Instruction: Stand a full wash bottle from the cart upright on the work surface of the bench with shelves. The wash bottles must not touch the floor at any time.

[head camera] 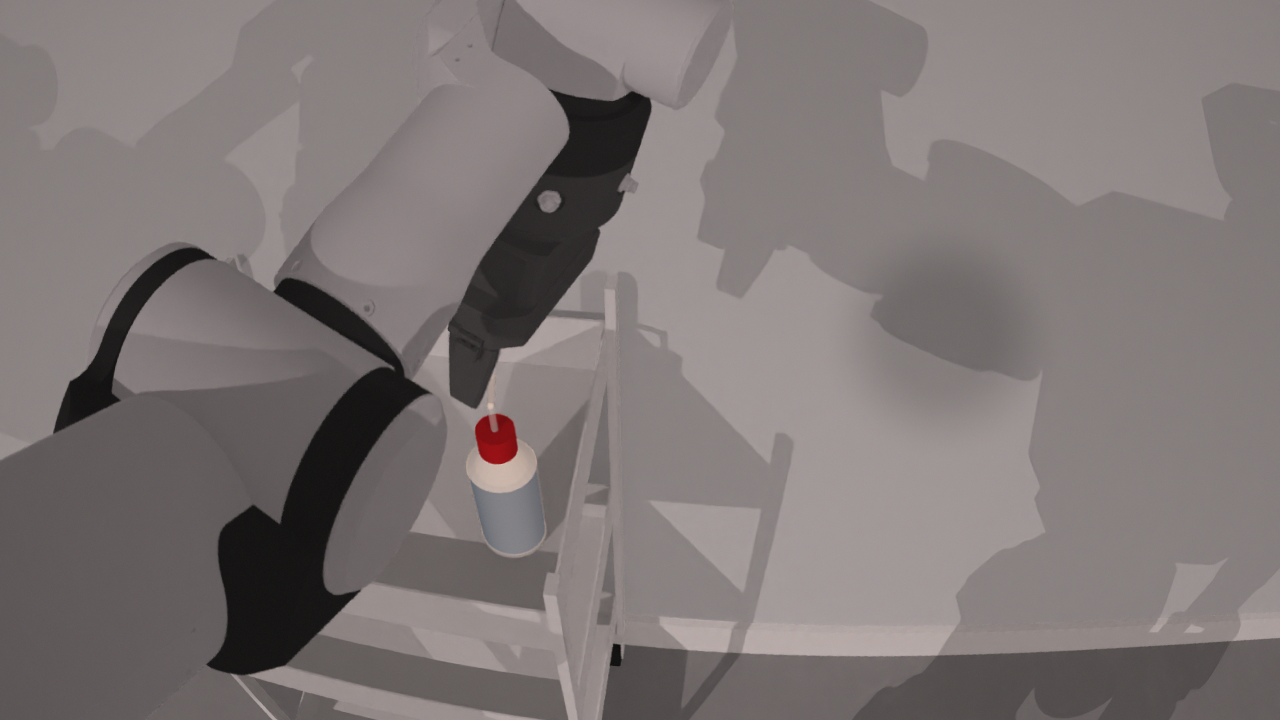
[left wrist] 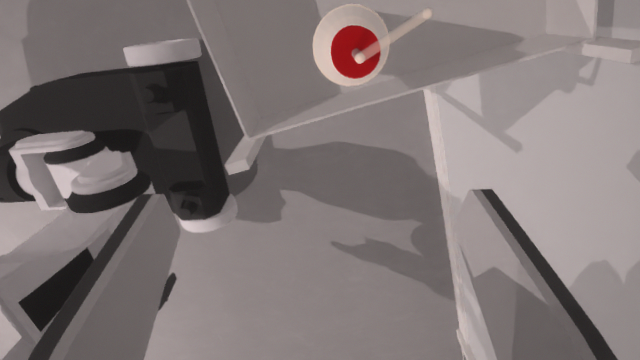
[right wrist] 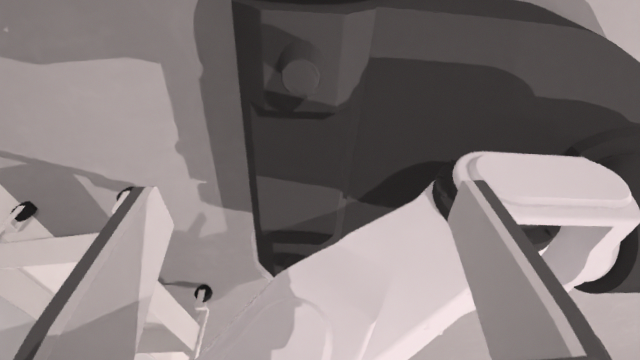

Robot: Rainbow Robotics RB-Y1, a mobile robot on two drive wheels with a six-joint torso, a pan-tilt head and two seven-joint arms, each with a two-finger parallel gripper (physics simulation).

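Places are measured from the robot's base along level axes (x right, y up, z back), in centimetres.
Pixels of known places: left gripper, fingertip midpoint: (head camera: 506, 344) (left wrist: 318, 210); right gripper, fingertip midpoint: (right wrist: 310, 203); robot's base, link origin: (left wrist: 199, 129).
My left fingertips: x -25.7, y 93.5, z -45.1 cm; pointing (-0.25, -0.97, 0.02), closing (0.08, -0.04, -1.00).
Ahead of a thing's pixels: the offset from my left fingertips to its middle. "spot": to the spot under its first point.
A wash bottle @[dx -4.0, dy -18.5, dz -3.4 cm] (head camera: 508, 501) (left wrist: 325, 35) with a red cap, a pale spout and a blue-grey body stands upright on the white cart (head camera: 612, 376) (left wrist: 330, 109). My left gripper (head camera: 472, 380) (left wrist: 318, 210) is open with nothing between its fingers. In the head camera view one dark finger shows just above the bottle's spout in the picture; in the left wrist view the bottle lies beyond the fingertips, at the top. My right gripper (right wrist: 310, 203) is open and empty, away from the bottle. The bench with shelves cannot be made out in these views.
The cart's side rails and post stand close to the right of the bottle in the head camera view. My dark wheeled base (left wrist: 115, 110) (right wrist: 310, 150) is near the cart. A white frame on casters @[spot: dx +1.5, dy -77.1, dz -6.2 cm] (right wrist: 45, 250) shows at lower left in the right wrist view.
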